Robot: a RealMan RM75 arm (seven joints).
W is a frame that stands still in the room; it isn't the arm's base.
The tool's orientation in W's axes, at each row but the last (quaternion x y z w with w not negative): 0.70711 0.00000 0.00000 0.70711; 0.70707 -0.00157 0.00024 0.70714; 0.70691 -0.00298 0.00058 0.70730; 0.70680 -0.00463 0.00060 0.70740; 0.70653 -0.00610 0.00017 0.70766; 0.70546 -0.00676 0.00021 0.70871; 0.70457 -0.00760 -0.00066 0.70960; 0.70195 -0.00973 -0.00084 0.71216; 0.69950 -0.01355 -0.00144 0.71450
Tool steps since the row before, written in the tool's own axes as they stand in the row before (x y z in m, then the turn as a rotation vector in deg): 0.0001 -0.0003 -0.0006 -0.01 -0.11 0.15; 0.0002 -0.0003 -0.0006 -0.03 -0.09 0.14; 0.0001 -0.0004 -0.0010 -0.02 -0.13 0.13; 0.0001 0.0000 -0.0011 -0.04 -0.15 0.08; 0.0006 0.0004 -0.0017 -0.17 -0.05 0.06; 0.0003 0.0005 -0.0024 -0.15 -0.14 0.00; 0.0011 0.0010 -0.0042 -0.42 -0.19 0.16; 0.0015 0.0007 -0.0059 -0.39 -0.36 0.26; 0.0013 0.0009 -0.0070 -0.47 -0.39 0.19
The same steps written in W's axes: 0.0001 0.0006 -0.0003 -0.01 -0.15 -0.11; 0.0002 0.0006 -0.0003 -0.03 -0.14 -0.09; 0.0001 0.0010 -0.0004 -0.02 -0.13 -0.13; 0.0001 0.0011 0.0000 -0.04 -0.08 -0.15; 0.0006 0.0017 0.0004 -0.17 -0.06 -0.05; 0.0003 0.0024 0.0005 -0.15 0.00 -0.14; 0.0011 0.0042 0.0010 -0.42 -0.16 -0.19; 0.0016 0.0059 0.0006 -0.39 -0.26 -0.36; 0.0014 0.0070 0.0008 -0.47 -0.19 -0.39
